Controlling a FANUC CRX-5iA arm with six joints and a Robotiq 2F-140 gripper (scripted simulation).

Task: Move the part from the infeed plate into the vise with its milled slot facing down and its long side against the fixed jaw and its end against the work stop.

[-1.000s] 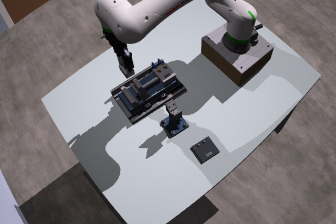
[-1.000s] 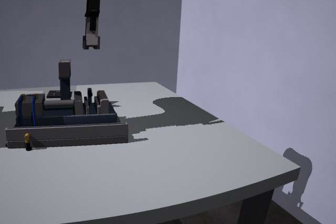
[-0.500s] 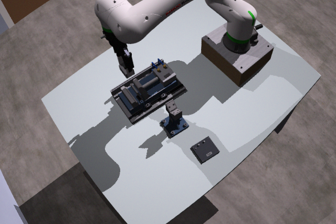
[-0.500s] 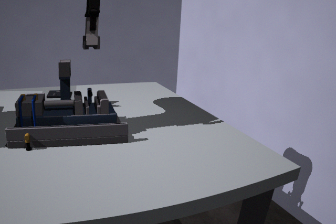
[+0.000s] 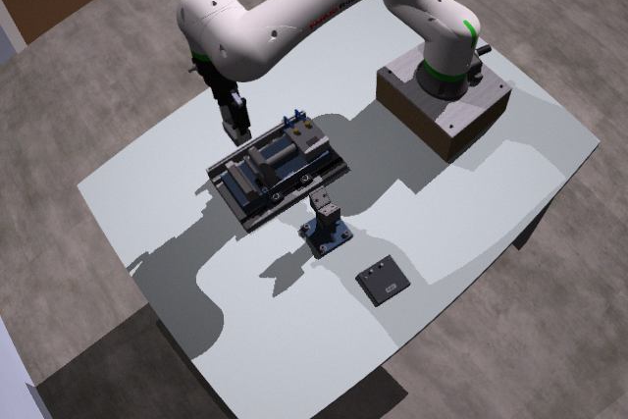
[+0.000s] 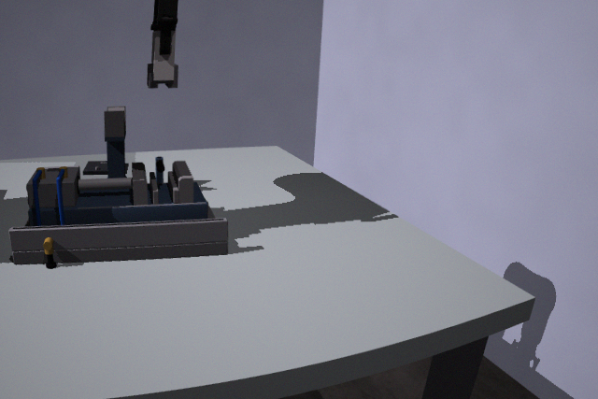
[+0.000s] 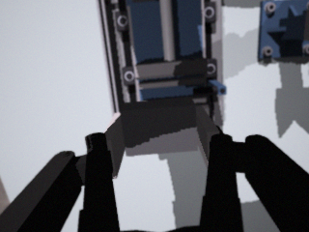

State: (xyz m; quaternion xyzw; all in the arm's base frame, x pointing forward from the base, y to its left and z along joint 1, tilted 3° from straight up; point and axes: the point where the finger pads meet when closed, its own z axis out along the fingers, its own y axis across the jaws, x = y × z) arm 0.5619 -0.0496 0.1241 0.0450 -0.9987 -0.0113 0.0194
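Now: hand 3 cm short of the fixed jaw, 2 cm to the right of it and 18 cm above it. Also, from my hand: moving jaw 3 cm behind, 2 cm to the left, 18 cm below; then part 3 cm below; then black work stop 7 cm to the left, 17 cm below.
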